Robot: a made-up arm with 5 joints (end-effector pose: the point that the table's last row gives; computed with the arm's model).
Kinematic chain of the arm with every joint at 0, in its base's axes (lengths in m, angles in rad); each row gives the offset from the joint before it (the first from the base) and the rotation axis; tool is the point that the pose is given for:
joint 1: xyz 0 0 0.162 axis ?
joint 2: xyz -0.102 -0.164 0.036 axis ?
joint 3: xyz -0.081 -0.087 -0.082 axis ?
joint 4: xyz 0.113 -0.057 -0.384 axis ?
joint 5: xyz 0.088 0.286 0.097 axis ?
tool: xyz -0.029 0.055 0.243
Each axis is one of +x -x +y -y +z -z.
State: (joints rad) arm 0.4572 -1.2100 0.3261 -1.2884 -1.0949
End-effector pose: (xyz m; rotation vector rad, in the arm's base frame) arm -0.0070 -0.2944 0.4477 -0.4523 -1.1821 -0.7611
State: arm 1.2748 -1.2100 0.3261 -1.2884 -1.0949
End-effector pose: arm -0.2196 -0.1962 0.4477 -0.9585 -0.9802 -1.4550
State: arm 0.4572 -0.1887 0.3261 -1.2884 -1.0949
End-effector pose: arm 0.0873 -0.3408 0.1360 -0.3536 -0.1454 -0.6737
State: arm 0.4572 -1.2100 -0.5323 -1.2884 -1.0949
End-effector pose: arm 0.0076 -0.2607 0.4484 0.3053 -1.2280 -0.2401
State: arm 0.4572 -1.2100 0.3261 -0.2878 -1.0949
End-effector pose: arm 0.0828 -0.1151 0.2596 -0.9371 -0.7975 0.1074
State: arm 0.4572 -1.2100 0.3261 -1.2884 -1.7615
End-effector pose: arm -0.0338 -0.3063 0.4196 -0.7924 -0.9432 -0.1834
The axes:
joint 1: -z
joint 2: +y
joint 3: -x
joint 4: +z
joint 5: -z

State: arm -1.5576 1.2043 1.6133 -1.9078 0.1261
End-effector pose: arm 0.2871 0.1570 -0.0599 -0.5663 -1.5159 0.5971
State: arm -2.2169 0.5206 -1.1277 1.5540 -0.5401
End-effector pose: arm 0.4198 -0.1938 0.2394 -1.3094 -0.6488 -1.9740
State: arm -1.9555 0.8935 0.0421 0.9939 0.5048
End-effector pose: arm 0.1694 -0.2975 0.2781 -0.8050 0.8185 2.2585
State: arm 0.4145 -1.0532 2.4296 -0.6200 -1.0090
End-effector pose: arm -0.0314 -0.4279 0.3137 -2.1666 0.4141 -1.2636
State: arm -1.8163 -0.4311 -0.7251 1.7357 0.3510
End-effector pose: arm 0.3232 -0.2680 -0.0632 -1.1250 0.3575 -2.6875
